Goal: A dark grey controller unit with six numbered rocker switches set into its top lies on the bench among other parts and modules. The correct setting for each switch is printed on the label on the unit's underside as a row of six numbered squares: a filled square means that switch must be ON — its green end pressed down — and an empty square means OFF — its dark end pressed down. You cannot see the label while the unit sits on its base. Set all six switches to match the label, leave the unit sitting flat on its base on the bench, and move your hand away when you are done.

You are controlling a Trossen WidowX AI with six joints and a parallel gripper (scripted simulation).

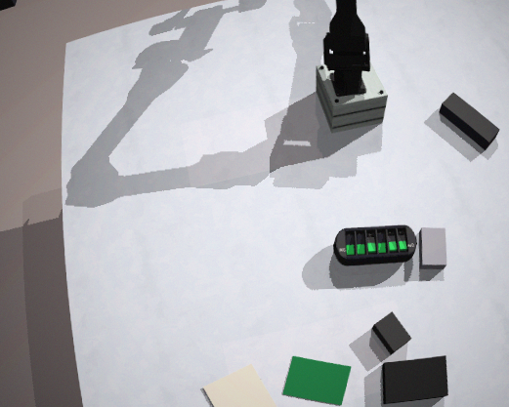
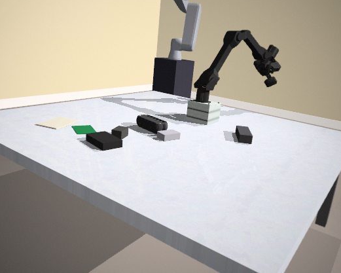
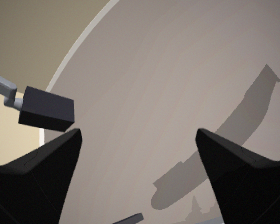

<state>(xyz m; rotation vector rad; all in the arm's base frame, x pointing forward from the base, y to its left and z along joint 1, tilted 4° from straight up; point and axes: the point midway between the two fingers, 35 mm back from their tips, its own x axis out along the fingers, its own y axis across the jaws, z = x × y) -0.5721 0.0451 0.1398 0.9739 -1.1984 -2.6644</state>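
Now: the grey block 96 cm ahead of my gripper tip, 17 cm below it and 7 cm to the left of it. The rest, counted from my gripper tip: green card: 116 cm ahead, 19 cm to the right, 18 cm below; dark flat box: 120 cm ahead, 17 cm below, 2 cm to the right; small dark cube: 111 cm ahead, 17 cm below, 5 cm to the right.
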